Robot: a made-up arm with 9 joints. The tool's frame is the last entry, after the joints. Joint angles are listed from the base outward. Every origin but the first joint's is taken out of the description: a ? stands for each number. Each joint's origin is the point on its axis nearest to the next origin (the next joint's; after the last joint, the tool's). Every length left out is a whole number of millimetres.
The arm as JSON. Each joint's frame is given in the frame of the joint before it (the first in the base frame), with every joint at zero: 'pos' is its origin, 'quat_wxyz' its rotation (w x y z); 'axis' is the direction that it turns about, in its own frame. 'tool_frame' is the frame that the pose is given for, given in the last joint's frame.
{
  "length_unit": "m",
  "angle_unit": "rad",
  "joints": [
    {
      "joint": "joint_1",
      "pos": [
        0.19,
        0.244,
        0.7
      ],
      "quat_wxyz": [
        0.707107,
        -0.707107,
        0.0,
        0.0
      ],
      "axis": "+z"
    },
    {
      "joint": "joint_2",
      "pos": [
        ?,
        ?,
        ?
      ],
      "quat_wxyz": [
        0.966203,
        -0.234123,
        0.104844,
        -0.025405
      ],
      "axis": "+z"
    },
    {
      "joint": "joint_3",
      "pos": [
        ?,
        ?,
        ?
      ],
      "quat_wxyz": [
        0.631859,
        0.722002,
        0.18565,
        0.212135
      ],
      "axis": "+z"
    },
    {
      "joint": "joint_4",
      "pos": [
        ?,
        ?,
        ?
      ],
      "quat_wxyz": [
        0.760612,
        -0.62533,
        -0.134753,
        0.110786
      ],
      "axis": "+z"
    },
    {
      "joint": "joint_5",
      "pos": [
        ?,
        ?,
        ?
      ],
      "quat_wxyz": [
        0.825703,
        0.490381,
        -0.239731,
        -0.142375
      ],
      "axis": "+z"
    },
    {
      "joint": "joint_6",
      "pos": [
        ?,
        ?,
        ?
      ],
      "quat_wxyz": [
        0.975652,
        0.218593,
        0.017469,
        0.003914
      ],
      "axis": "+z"
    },
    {
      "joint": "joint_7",
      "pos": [
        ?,
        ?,
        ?
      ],
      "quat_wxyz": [
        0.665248,
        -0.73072,
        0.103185,
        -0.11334
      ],
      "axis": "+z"
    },
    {
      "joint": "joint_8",
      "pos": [
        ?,
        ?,
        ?
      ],
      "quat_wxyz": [
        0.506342,
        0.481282,
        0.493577,
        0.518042
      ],
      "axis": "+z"
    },
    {
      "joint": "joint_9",
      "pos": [
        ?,
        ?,
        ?
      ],
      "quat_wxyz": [
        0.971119,
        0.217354,
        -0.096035,
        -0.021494
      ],
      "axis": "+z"
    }
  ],
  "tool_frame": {
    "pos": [
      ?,
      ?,
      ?
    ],
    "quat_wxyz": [
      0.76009,
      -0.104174,
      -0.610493,
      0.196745
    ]
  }
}
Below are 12 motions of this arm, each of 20 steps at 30 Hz.
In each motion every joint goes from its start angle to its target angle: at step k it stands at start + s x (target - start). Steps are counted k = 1, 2, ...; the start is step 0. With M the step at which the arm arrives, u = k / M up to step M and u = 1 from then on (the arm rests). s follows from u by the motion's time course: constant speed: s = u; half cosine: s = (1 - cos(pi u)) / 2; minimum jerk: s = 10 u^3 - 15 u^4 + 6 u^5.
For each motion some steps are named. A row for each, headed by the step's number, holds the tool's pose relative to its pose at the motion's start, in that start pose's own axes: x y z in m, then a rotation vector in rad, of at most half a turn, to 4 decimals.
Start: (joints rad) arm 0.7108 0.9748 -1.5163 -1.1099 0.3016 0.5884 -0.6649 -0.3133 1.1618
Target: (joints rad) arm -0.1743 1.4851 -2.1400 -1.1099 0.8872 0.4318 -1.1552 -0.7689 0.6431
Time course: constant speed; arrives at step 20
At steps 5, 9, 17, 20:
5: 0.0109 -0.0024 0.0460 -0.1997 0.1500 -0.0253
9: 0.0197 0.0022 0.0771 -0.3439 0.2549 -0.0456
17: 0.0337 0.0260 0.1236 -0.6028 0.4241 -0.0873
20: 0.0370 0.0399 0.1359 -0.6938 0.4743 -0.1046

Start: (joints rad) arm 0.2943 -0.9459 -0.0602 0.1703 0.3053 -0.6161 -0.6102 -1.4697 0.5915
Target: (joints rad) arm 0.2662 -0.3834 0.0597 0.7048 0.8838 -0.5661 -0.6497 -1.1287 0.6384
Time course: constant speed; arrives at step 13
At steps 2, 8, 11, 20:
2: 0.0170 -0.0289 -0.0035 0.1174 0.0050 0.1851
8: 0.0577 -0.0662 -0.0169 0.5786 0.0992 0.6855
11: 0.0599 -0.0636 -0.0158 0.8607 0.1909 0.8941
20: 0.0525 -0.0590 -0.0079 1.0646 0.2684 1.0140

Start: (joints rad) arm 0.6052 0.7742 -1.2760 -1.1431 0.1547 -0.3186 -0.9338 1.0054 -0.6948
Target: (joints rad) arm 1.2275 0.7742 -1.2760 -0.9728 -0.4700 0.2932 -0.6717 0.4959 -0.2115
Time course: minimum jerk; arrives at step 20
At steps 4, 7, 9, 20:
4: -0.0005 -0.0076 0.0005 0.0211 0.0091 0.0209
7: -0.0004 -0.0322 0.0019 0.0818 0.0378 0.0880
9: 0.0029 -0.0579 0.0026 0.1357 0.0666 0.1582
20: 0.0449 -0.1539 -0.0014 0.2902 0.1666 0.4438

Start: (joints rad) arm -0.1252 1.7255 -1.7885 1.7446 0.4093 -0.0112 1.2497 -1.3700 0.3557
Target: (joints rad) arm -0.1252 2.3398 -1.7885 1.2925 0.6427 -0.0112 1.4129 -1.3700 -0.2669
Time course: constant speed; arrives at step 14
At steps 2, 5, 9, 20:
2: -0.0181 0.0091 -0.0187 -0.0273 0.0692 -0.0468
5: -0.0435 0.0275 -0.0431 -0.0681 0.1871 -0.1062
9: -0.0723 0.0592 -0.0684 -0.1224 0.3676 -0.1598
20: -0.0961 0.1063 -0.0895 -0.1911 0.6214 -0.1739

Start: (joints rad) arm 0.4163 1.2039 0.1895 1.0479 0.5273 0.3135 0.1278 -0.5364 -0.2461
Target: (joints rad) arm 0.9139 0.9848 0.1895 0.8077 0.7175 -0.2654 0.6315 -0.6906 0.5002
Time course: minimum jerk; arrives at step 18
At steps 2, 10, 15, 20:
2: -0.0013 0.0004 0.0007 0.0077 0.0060 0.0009
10: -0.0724 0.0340 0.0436 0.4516 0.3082 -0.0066
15: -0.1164 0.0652 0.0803 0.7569 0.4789 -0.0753
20: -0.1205 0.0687 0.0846 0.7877 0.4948 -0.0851

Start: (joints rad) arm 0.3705 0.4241 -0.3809 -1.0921 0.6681 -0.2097 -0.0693 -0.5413 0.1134
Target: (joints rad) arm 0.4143 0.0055 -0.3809 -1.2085 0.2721 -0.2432 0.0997 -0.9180 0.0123
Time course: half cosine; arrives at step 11
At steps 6, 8, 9, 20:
6: -0.0645 0.0362 -0.0033 -0.2393 -0.0703 -0.3530
8: -0.0923 0.0625 -0.0123 -0.3093 -0.0809 -0.5159
9: -0.1018 0.0732 -0.0168 -0.3287 -0.0817 -0.5748
20: -0.1095 0.0827 -0.0210 -0.3428 -0.0812 -0.6246

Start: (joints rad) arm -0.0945 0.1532 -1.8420 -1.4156 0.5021 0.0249 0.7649 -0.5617 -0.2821
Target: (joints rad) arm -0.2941 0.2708 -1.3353 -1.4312 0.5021 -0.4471 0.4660 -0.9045 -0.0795
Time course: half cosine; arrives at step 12
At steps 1, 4, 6, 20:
1: 0.0001 0.0003 -0.0026 0.0105 -0.0033 -0.0035
4: 0.0009 0.0066 -0.0363 0.1527 -0.0388 -0.0542
6: 0.0003 0.0182 -0.0675 0.3013 -0.0551 -0.1133
20: -0.0064 0.0499 -0.1120 0.5804 -0.0183 -0.2340

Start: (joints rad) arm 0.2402 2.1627 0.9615 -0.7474 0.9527 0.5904 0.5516 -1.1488 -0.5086
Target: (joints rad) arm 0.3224 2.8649 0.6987 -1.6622 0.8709 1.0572 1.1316 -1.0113 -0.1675
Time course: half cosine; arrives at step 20
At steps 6, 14, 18, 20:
6: 0.0068 -0.0627 0.0041 0.0435 0.1620 0.1072
14: 0.0546 -0.2475 -0.0221 0.2561 0.6680 0.5551
18: 0.0804 -0.2999 -0.0484 0.3433 0.8304 0.7271
20: 0.0842 -0.3065 -0.0528 0.3553 0.8523 0.7512

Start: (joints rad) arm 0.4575 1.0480 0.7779 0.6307 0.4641 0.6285 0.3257 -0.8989 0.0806
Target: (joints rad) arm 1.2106 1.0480 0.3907 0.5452 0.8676 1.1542 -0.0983 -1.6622 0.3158
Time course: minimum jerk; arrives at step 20
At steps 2, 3, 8, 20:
2: 0.0017 0.0004 0.0006 -0.0003 -0.0080 0.0004
3: 0.0053 0.0012 0.0018 -0.0009 -0.0249 0.0009
8: 0.0577 0.0118 0.0267 -0.0074 -0.2943 -0.0306
20: 0.1308 0.0257 0.0895 0.0080 -0.8199 -0.3857

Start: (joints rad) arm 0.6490 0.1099 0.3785 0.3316 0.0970 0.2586 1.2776 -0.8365 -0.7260
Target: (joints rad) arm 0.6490 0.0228 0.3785 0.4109 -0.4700 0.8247 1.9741 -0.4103 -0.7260
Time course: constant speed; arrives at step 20
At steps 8, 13, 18, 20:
8: 0.0255 -0.0134 -0.0283 0.0792 0.0709 0.2231
13: 0.0368 -0.0178 -0.0431 0.1291 0.1455 0.3533
18: 0.0447 -0.0197 -0.0553 0.1820 0.2430 0.4751
20: 0.0470 -0.0198 -0.0595 0.2044 0.2882 0.5212

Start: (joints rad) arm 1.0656 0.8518 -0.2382 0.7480 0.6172 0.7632 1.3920 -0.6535 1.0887
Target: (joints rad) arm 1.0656 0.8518 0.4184 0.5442 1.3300 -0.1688 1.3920 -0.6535 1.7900
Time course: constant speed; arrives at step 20
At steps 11, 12, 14, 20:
11: -0.0210 0.0503 -0.0327 0.1974 0.0701 -0.0954
12: -0.0241 0.0552 -0.0373 0.2098 0.0691 -0.1094
14: -0.0305 0.0649 -0.0472 0.2314 0.0626 -0.1382
20: -0.0522 0.0881 -0.0829 0.2687 0.0074 -0.2203

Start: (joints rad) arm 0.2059 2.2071 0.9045 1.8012 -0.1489 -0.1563 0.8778 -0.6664 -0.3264
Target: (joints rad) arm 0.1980 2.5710 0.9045 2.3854 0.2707 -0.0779 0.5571 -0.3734 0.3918
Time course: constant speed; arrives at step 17
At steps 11, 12, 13, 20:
11: 0.0713 0.0768 -0.0345 0.1460 -0.1118 0.5485
12: 0.0768 0.0857 -0.0394 0.1652 -0.1094 0.6035
13: 0.0820 0.0949 -0.0445 0.1855 -0.1043 0.6589
20: 0.0973 0.1343 -0.0685 0.2768 -0.0544 0.8800

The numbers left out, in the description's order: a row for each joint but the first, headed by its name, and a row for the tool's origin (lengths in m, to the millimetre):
joint_2: 0.088 0.017 0.0
joint_3: -0.17 0.217 0.0
joint_4: -0.185 -0.086 0.0
joint_5: 0.074 0.057 0.0
joint_6: 0.109 -0.022 0.0
joint_7: -0.008 0.046 0.0
joint_8: -0.101 -0.034 0.0
joint_9: 0.146 -0.01 0.0
tool: 0.02 -0.17 0.0

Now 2 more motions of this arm.
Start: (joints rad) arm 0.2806 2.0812 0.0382 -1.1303 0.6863 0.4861 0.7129 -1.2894 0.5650
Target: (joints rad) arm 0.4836 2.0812 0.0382 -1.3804 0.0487 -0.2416 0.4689 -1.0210 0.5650
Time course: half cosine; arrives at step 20
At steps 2, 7, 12, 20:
2: -0.0082 0.0058 -0.0026 0.0213 0.0076 -0.0327
7: -0.0760 0.0802 -0.0152 0.2239 0.0734 -0.3735
12: -0.1070 0.2216 0.0075 0.4818 0.1325 -0.9232
20: -0.0511 0.3308 0.0525 0.6572 0.1406 -1.4415

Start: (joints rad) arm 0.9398 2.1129 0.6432 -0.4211 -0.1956 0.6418 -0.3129 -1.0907 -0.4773
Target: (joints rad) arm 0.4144 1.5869 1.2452 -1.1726 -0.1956 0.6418 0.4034 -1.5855 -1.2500
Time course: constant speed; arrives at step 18
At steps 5, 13, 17, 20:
5: 0.0280 0.0145 -0.0859 -0.1648 -0.2064 -0.2007
13: 0.1061 0.0706 -0.2016 -0.3186 -0.3902 -0.6547
17: 0.1679 0.1090 -0.2423 -0.3343 -0.4078 -0.9032
20: 0.1859 0.1190 -0.2496 -0.3318 -0.4048 -0.9645

